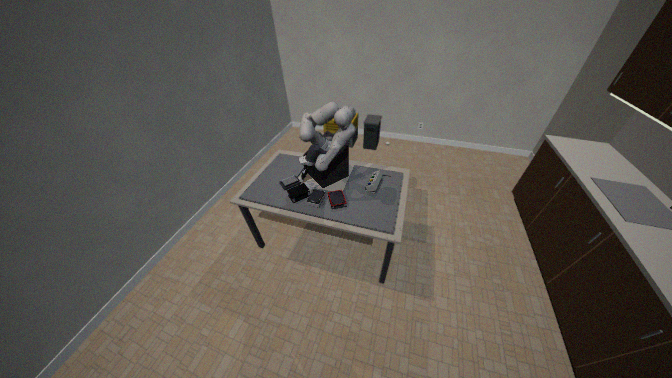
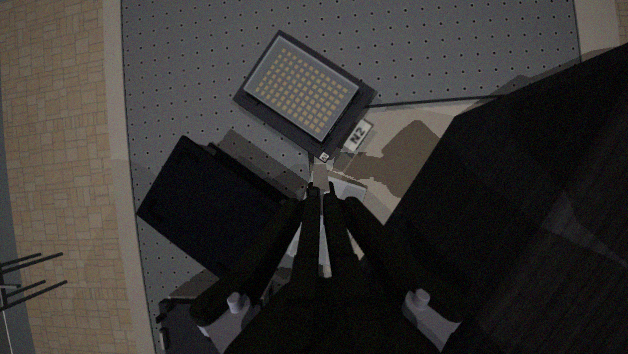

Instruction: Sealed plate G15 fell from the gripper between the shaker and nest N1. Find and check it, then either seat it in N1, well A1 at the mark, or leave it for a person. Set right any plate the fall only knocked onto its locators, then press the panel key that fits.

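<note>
My gripper (image 2: 319, 174) (image 1: 303, 175) is shut with nothing between the fingers. It hangs low over the table, just short of the nest labelled N2 (image 2: 357, 135). A sealed plate with amber wells (image 2: 302, 91) (image 1: 316, 195) lies on that dark nest (image 2: 351, 115). A small white mark (image 2: 324, 156) sits at the nest's near corner, right ahead of my fingertips. A black block (image 2: 206, 202) (image 1: 297, 191) stands to the left of the fingers. A pale corner (image 2: 351, 189) shows beside the fingertips; I cannot tell what it is. A red-rimmed plate (image 1: 337, 199) lies right of N2.
The robot's black pedestal (image 2: 505, 198) (image 1: 334, 169) stands close on the right. A key panel (image 1: 373, 181) lies at the table's right. The perforated grey table top (image 2: 439, 53) ends in a tan edge (image 2: 114, 132) at the left. A dark bin (image 1: 371, 131) stands on the floor behind.
</note>
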